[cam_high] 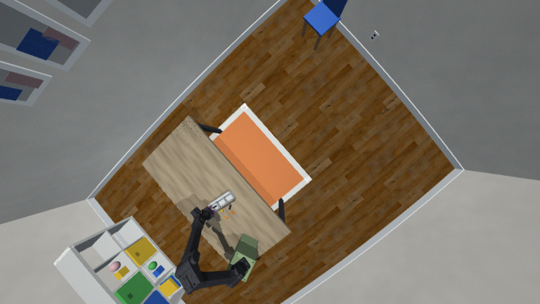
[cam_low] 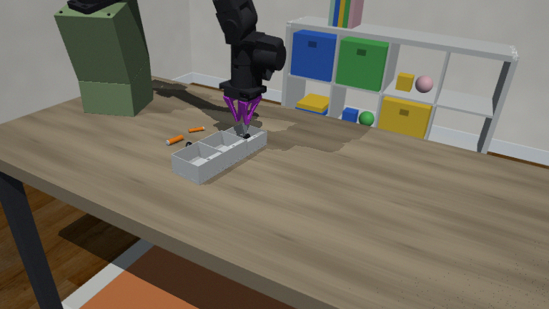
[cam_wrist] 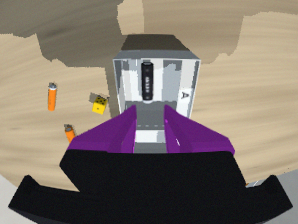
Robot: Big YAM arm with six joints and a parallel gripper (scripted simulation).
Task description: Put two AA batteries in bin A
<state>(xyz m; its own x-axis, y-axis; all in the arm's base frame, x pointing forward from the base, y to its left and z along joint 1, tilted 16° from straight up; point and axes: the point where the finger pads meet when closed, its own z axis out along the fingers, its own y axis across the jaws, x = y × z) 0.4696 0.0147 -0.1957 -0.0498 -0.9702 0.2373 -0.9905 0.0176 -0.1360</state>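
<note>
Now: hand 150 mm past the orange AA battery, 100 mm to the left of it and 60 mm above it. The rest, counted from my hand: yellow cube 70 mm behind, 60 mm below, 30 mm to the right; grey three-compartment bin 80 mm to the right, 50 mm below; orange battery 150 mm behind, 70 mm below, 10 mm to the right.
</note>
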